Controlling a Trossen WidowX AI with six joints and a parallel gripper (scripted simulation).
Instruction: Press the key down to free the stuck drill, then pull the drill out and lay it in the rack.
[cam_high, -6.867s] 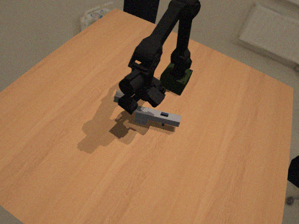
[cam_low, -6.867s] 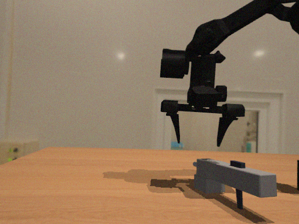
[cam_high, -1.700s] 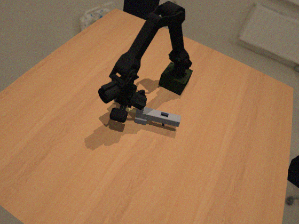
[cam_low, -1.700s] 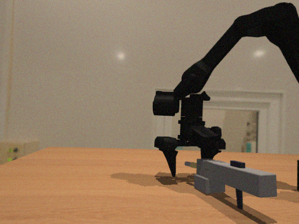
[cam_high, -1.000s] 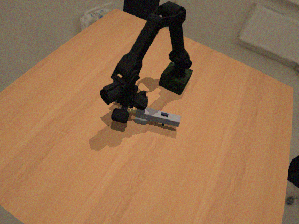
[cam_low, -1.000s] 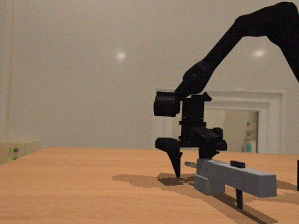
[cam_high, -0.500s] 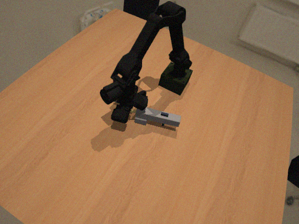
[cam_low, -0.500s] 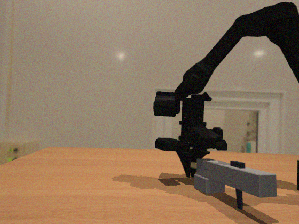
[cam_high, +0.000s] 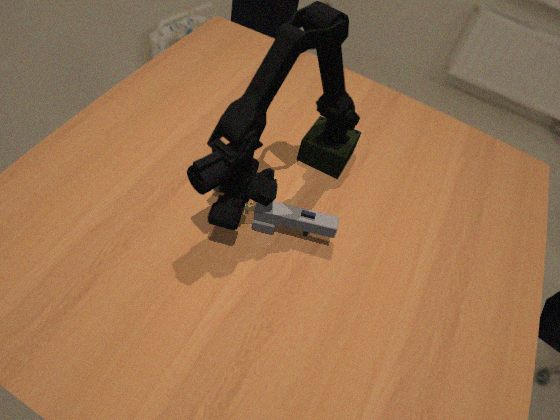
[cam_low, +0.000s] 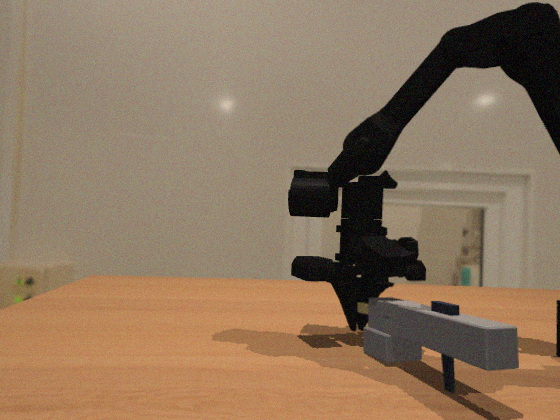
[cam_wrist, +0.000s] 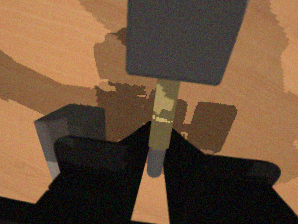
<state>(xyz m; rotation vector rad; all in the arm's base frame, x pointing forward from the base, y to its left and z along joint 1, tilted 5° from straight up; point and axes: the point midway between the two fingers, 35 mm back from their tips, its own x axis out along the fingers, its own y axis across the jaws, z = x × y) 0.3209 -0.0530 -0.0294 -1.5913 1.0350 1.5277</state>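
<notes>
Now: gripper tip 4 cm below the drill, 3 cm to the right of it and 2 cm past it. Round my gripper tip: grey block housing: 12 cm to the left, 6 cm behind, 3 cm above; then dark key: 15 cm to the left, 8 cm behind, 4 cm above; then grey rack: 6 cm to the right, 6 cm behind, 1 cm above.
</notes>
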